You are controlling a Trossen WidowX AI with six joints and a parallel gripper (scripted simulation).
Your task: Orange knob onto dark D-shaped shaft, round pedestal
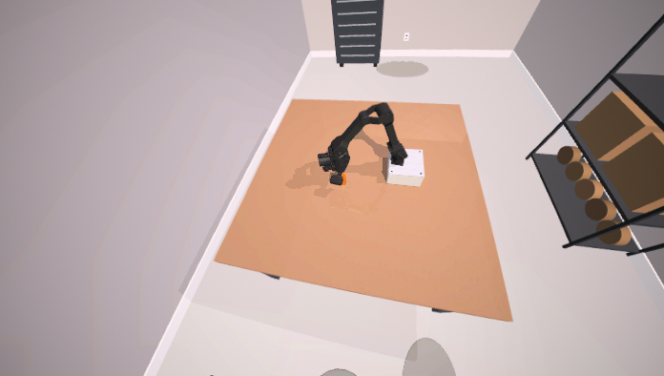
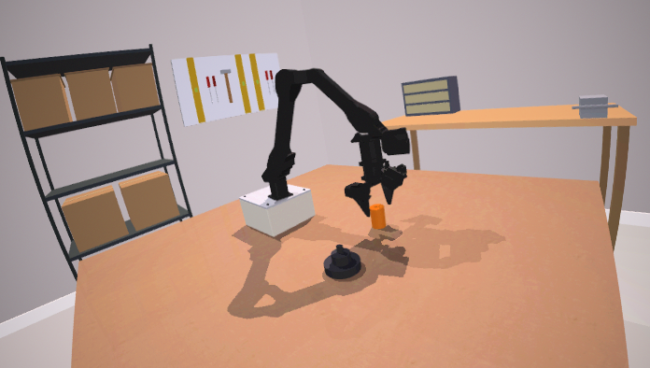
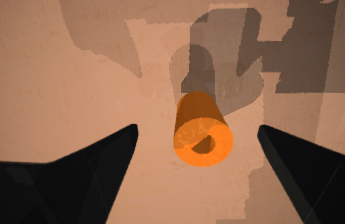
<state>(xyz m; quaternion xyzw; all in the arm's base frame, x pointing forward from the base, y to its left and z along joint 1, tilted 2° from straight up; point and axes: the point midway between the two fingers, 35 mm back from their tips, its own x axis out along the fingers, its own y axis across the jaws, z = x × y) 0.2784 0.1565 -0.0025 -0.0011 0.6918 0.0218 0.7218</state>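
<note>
The orange knob lies 2 cm below my gripper tip. From my gripper tip the other things lie so: dark round pedestal (7 cm ahead, 21 cm to the right, 2 cm below).
</note>
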